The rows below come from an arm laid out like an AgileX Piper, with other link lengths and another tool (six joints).
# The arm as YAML. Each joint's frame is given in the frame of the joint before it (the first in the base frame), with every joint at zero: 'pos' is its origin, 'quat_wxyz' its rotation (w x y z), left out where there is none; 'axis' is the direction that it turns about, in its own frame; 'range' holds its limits. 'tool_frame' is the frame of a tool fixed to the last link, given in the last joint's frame.
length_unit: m
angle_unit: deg
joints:
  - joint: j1
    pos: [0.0, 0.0, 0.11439]
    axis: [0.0, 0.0, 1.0]
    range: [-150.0, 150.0]
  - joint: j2
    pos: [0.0, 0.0, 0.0]
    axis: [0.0, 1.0, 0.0]
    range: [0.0, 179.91]
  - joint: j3
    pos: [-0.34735, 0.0, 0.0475]
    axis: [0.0, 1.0, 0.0]
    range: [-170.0, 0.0]
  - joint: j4
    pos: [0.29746, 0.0, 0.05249]
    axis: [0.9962, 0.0, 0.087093]
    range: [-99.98, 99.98]
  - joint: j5
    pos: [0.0, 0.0, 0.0]
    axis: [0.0, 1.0, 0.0]
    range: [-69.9, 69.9]
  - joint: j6
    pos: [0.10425, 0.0, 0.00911]
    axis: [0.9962, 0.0, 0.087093]
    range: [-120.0, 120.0]
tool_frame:
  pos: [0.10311, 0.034, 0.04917]
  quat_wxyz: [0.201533, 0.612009, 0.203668, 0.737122]
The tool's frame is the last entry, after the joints.
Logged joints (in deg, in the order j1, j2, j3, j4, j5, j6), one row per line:
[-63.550 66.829 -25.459 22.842 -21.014 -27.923]
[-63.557 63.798 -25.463 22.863 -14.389 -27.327]
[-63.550 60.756 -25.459 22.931 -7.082 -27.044]
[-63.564 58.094 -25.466 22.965 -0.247 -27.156]
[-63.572 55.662 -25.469 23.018 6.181 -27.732]
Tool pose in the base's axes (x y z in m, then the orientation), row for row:
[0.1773 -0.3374 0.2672 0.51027 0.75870 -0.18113 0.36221]
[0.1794 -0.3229 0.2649 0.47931 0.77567 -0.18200 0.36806]
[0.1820 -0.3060 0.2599 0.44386 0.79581 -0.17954 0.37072]
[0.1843 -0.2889 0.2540 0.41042 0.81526 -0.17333 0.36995]
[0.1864 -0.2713 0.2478 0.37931 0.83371 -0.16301 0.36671]
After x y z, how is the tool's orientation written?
As a quaternion, w x y z.
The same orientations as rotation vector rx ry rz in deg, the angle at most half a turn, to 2 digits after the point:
[104.66 -24.99 49.97]
[108.46 -25.45 51.47]
[113.05 -25.51 52.66]
[117.60 -25.00 53.36]
[122.02 -23.86 53.67]

